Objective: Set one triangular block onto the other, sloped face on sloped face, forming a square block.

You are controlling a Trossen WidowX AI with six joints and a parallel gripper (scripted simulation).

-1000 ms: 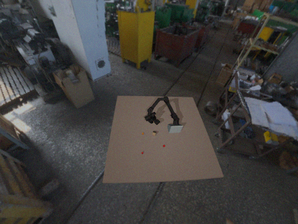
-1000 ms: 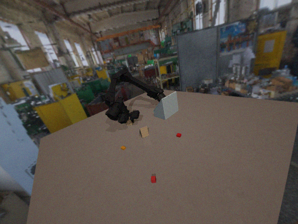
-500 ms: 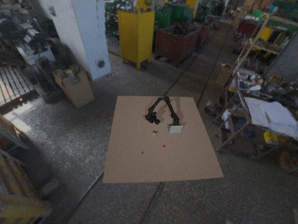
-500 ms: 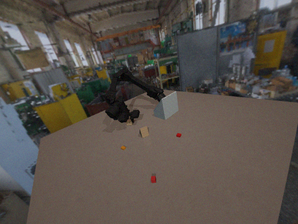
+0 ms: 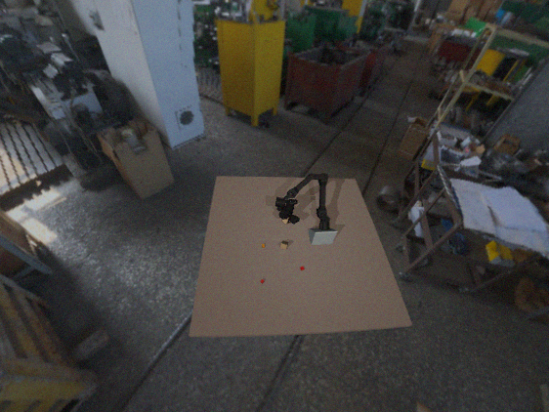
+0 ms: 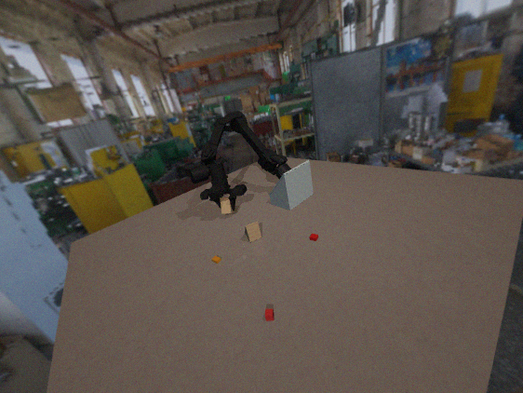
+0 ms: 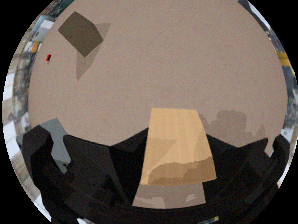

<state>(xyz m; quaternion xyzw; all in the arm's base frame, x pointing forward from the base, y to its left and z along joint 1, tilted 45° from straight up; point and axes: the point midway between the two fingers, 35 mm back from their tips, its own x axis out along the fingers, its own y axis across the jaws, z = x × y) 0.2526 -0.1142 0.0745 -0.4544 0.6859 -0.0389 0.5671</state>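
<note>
My gripper tip is 10 mm below the tan wooden block. From my gripper tip the other things lie so: orange piece (190 mm to the left, 180 mm ahead, 20 mm below).
</note>
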